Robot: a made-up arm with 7 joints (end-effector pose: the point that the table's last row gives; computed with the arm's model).
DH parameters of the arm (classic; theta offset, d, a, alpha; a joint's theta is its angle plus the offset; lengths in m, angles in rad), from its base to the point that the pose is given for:
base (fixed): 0 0.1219 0 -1.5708
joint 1: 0 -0.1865 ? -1.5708
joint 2: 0 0.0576 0.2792 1.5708
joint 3: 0 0.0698 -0.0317 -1.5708
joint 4: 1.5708 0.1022 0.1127 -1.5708
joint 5: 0 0.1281 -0.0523 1.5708
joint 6: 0.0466 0 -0.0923 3.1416
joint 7: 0.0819 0 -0.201 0
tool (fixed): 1.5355 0.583 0 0
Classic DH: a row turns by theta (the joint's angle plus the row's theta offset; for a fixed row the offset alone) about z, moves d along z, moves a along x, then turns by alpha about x.
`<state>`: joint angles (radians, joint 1 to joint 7).
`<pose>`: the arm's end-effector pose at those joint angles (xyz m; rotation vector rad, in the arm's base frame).
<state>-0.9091 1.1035 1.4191 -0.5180 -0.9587 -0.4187 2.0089</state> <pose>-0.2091 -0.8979 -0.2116 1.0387 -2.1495 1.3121</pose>
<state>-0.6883 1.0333 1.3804 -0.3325 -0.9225 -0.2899 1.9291</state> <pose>-0.3196 -0.9156 0.0210 1.2157 -1.6199 1.0131</pose>
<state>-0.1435 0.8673 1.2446 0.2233 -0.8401 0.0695 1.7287</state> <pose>-0.0760 -0.7665 0.5995 1.1704 -0.3568 0.0849</pose>
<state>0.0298 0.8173 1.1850 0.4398 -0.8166 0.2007 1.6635</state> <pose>0.1182 -0.6625 0.6714 0.9928 0.0028 -0.2483</pose>
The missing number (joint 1, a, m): -0.0849
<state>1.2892 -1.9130 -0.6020 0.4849 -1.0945 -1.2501 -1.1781</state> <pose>0.0962 -0.4262 -0.1410 2.3609 1.2081 0.3098</pose>
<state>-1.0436 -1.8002 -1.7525 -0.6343 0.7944 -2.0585 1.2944</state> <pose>0.2572 -0.3116 -0.2289 2.2828 0.0410 0.3409</pose>
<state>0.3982 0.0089 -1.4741 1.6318 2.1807 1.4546 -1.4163</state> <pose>0.6383 -0.1738 0.1965 1.0473 0.7023 1.6222</pose>
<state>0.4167 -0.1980 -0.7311 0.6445 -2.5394 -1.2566 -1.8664</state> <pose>-0.1262 -0.5288 -0.6132 2.7440 0.0977 -0.0091</pose>
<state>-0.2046 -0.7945 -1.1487 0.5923 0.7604 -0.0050 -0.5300</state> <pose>-0.2902 0.3816 0.2632 0.3246 -1.0413 -0.6298</pose>
